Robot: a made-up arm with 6 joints. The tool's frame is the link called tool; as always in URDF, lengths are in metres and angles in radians. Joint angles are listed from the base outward. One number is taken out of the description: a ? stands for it. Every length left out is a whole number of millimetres.
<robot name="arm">
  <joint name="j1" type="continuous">
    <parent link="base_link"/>
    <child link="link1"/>
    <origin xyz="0 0 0.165" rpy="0 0 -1.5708"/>
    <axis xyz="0 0 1"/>
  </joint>
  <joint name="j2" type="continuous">
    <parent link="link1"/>
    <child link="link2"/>
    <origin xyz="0 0 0" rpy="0 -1.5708 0"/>
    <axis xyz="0 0 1"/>
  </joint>
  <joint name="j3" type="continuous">
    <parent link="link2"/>
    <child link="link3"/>
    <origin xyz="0.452 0.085 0" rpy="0 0 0"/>
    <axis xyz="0 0 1"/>
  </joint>
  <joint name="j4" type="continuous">
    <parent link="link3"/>
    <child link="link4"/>
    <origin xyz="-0.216 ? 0" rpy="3.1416 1.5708 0"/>
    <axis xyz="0 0 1"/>
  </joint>
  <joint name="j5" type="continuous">
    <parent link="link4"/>
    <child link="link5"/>
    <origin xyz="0 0 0" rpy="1.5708 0 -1.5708"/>
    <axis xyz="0 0 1"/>
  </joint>
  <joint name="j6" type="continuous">
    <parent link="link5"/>
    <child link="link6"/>
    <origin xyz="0.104 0.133 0" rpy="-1.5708 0 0"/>
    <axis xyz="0 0 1"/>
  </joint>
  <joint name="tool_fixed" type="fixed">
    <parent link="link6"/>
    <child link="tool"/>
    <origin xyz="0 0 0" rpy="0 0 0"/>
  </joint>
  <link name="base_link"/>
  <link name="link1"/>
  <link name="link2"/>
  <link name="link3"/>
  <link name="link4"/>
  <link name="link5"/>
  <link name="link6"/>
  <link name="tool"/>
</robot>
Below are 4 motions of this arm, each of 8 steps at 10 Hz.
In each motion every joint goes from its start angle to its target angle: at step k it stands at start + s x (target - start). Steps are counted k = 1, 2, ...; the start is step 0. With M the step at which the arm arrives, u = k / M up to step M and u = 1 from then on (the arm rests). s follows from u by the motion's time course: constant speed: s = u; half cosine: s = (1 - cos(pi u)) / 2; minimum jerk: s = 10 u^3 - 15 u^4 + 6 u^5.
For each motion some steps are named. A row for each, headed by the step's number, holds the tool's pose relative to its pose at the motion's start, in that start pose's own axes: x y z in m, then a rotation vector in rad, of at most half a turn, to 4 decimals.
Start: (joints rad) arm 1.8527 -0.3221 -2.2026 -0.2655 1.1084 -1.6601
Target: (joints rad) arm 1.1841 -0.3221 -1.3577 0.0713 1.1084 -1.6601
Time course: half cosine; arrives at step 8
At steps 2, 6, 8:
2: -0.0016 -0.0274 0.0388 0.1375 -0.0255 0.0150
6: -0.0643 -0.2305 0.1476 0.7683 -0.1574 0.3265
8: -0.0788 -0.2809 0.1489 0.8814 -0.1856 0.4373

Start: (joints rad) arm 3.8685 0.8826 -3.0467 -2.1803 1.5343 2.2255
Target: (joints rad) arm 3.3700 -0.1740 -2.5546 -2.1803 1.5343 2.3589
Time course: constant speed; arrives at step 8
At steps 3, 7, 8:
3: 0.1849 -0.0379 0.2093 -0.1076 0.2462 0.1363
7: 0.5279 -0.0222 0.3346 -0.1732 0.5957 0.3310
8: 0.6188 -0.0097 0.3314 -0.1749 0.6849 0.3814

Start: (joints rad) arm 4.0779 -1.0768 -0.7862 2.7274 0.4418 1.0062
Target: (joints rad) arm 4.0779 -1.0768 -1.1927 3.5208 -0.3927 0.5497
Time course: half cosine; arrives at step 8
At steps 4, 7, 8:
4: -0.0025 0.0225 -0.0191 0.2478 0.0286 0.1475
7: 0.0057 0.0854 -0.0413 0.2830 0.2222 0.3169
8: 0.0059 0.0921 -0.0436 0.2759 0.2432 0.3294

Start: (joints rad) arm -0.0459 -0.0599 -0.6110 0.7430 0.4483 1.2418
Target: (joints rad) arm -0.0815 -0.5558 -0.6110 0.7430 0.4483 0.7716
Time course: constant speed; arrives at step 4
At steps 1, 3, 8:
1: -0.0062 0.0163 -0.0478 0.1165 -0.0329 -0.1459
3: -0.0123 0.0655 -0.1364 0.3614 -0.0545 -0.4355
8: -0.0122 0.0975 -0.1759 0.4881 -0.0424 -0.5775

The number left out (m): 0.049
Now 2 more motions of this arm.
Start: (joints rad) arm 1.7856 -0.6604 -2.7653 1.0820 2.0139 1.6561
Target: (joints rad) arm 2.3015 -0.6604 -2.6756 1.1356 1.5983 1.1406
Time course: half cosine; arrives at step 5
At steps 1, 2, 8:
1: 0.0012 -0.0011 -0.0169 0.0444 -0.0564 -0.0581
2: 0.0092 -0.0028 -0.0615 0.1719 -0.1952 -0.2003
8: 0.0639 -0.0005 -0.1709 0.5726 -0.4913 -0.4908

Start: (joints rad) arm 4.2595 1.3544 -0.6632 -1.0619 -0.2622 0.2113
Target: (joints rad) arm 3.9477 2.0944 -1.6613 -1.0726 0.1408 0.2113
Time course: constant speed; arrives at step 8
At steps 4, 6, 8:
4: -0.0090 0.1516 0.1415 -0.0972 -0.0392 0.1084
6: -0.0294 0.2066 0.2195 -0.1417 -0.0648 0.1730
8: -0.0564 0.2442 0.2990 -0.1824 -0.0946 0.2442

